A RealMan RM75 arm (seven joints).
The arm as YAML. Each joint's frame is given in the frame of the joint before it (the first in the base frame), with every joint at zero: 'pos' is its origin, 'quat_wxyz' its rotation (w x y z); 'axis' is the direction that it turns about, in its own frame. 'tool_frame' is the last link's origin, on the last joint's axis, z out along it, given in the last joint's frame.
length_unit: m
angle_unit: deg
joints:
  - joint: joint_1
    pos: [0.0, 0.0, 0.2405]
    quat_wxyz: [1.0, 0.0, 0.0, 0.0]
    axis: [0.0, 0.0, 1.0]
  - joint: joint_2
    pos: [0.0, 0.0, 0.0]
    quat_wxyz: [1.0, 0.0, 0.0, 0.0]
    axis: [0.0, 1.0, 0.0]
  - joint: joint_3
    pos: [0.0, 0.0, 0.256]
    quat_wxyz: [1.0, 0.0, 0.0, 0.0]
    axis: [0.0, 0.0, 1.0]
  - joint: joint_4
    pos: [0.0, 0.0, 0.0]
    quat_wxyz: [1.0, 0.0, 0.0, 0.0]
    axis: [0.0, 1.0, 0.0]
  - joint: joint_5
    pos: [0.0, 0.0, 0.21]
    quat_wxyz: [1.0, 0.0, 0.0, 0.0]
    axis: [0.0, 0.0, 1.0]
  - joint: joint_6
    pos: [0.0, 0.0, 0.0]
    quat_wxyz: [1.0, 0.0, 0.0, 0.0]
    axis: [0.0, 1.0, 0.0]
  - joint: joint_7
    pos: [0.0, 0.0, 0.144]
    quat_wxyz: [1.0, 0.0, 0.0, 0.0]
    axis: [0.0, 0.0, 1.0]
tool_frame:
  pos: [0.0, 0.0, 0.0]
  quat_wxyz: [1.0, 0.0, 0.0, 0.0]
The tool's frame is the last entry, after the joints.
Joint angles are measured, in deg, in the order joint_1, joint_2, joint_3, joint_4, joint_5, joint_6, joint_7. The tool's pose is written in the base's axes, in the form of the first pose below.
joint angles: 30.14, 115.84, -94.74, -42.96, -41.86, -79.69, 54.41
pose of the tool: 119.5 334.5 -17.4 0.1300 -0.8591 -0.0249 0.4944
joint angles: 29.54, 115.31, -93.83, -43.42, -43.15, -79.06, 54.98
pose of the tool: 125.4 336.7 -13.9 0.1382 -0.8638 -0.0221 0.4839
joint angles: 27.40, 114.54, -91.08, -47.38, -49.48, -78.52, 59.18
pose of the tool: 133.1 334.4 -6.6 0.1340 -0.8797 -0.0216 0.4557
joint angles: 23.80, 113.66, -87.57, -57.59, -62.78, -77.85, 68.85
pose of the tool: 136.8 325.4 2.6 0.1114 -0.9141 -0.0309 0.3886
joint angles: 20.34, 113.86, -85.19, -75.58, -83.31, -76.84, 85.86
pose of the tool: 125.9 313.3 10.3 0.0952 -0.9583 -0.0443 0.2656
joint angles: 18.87, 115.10, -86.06, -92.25, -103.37, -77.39, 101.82
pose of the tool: 109.7 303.1 13.7 0.1157 -0.9822 -0.0565 0.1371
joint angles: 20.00, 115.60, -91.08, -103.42, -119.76, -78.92, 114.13
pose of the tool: 92.5 294.5 9.4 0.1404 -0.9868 -0.0752 0.0306
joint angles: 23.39, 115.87, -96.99, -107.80, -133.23, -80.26, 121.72
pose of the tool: 80.6 294.6 -0.4 0.1650 -0.9795 -0.1017 -0.0552
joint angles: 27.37, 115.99, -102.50, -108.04, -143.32, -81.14, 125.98
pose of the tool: 73.2 298.7 -12.1 0.1822 -0.9665 -0.1325 -0.1227
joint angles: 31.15, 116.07, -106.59, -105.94, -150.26, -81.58, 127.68
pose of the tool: 69.9 305.5 -22.9 0.1920 -0.9516 -0.1631 -0.1760
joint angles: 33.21, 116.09, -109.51, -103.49, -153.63, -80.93, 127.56
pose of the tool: 70.7 309.5 -32.9 0.1913 -0.9409 -0.1879 -0.2067
